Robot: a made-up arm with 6 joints.
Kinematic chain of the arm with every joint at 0, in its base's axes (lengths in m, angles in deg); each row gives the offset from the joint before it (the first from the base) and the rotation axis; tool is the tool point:
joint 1: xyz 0 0 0.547 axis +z
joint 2: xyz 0 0 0 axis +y
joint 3: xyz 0 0 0.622 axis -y
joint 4: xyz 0 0 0 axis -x
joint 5: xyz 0.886 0 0 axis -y
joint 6: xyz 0 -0.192 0 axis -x
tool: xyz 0 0 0
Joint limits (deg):
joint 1: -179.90..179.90
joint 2: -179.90..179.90
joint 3: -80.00..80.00
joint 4: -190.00..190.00
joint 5: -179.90..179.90
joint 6: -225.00..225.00
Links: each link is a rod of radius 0.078 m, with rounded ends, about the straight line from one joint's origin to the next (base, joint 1, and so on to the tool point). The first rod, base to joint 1, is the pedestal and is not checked.
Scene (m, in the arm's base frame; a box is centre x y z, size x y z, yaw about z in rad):
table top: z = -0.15
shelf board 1: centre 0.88 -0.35 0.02 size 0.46 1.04 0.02 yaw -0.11
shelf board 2: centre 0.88 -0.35 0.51 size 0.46 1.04 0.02 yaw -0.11
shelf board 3: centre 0.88 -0.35 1 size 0.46 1.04 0.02 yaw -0.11
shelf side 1: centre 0.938 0.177 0.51 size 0.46 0.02 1 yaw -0.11
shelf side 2: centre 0.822 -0.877 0.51 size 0.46 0.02 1 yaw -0.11
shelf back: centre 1.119 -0.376 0.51 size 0.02 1.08 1 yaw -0.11
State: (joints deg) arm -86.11 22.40 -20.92 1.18 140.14 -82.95
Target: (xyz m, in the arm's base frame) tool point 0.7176 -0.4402 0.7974
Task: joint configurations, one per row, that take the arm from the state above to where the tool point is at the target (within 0.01 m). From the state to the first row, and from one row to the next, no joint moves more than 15 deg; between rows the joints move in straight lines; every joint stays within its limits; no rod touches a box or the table.
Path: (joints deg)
1: -72.56 18.20 -21.45 1.11 140.14 -82.95
2: -59.00 14.00 -21.98 1.04 140.14 -82.95
3: -45.45 9.80 -22.50 0.98 140.14 -82.95
4: -31.90 5.61 -23.03 0.91 140.14 -82.95
5: -18.34 1.41 -23.56 0.84 140.14 -82.95

